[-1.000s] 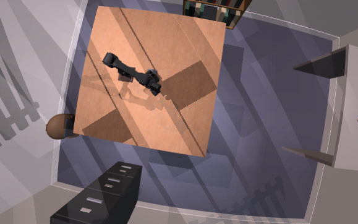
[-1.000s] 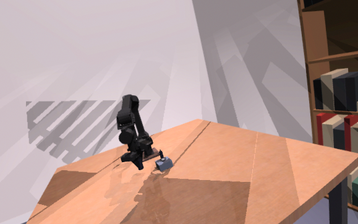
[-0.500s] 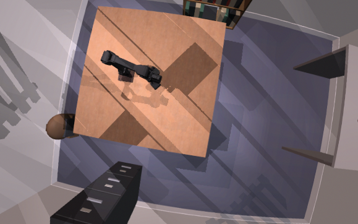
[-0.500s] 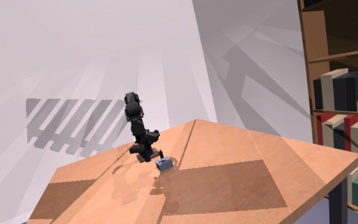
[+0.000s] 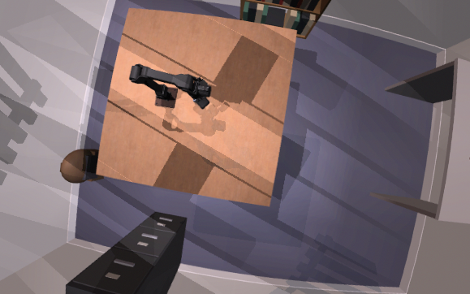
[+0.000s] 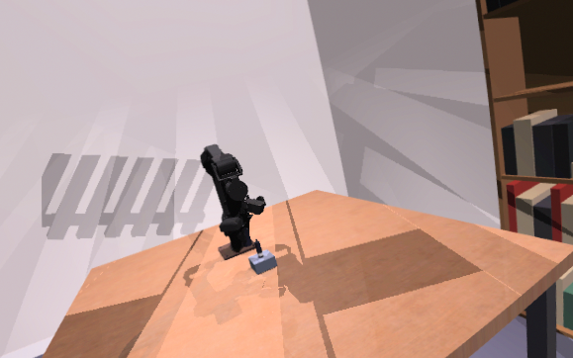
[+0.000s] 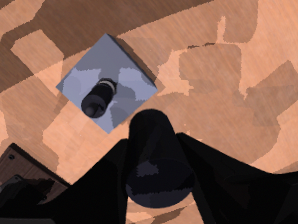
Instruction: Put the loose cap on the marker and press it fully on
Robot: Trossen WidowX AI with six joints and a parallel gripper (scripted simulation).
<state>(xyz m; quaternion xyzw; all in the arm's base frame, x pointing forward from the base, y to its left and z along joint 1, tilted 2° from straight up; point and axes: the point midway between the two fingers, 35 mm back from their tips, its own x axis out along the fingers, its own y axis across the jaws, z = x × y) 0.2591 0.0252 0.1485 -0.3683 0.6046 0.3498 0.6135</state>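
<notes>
Now: gripper tip 30 mm past the blue-grey holder block, 30 mm to the right of it and 100 mm above it. From my gripper tip the other things lie so: dark marker cap: 10 mm above.
</notes>
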